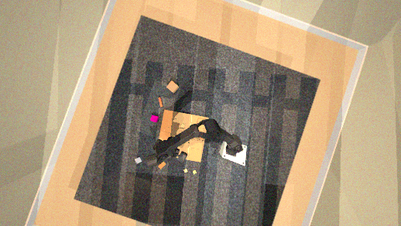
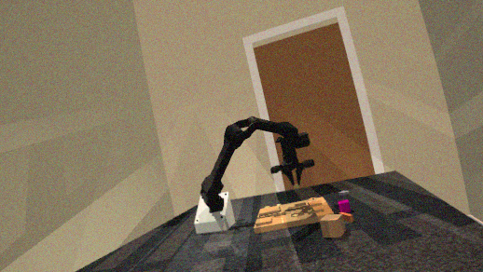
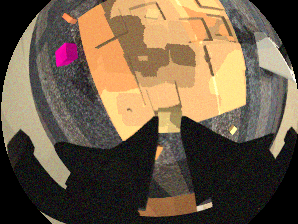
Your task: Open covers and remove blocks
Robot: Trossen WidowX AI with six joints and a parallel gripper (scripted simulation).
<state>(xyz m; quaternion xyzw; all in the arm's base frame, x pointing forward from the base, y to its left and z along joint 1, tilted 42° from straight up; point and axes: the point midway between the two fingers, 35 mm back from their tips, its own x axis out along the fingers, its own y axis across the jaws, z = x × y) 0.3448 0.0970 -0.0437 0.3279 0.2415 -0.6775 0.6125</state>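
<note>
My gripper tip is 10 cm to the left of the tan wooden puzzle board, 9 cm above it and 3 cm past it. From my gripper tip the other things lie so: magenta block: 18 cm ahead, 13 cm to the right, 9 cm below; then orange block: 24 cm to the right, 18 cm ahead, 10 cm below; then grey block: 19 cm ahead, 16 cm to the left, 10 cm below.
</note>
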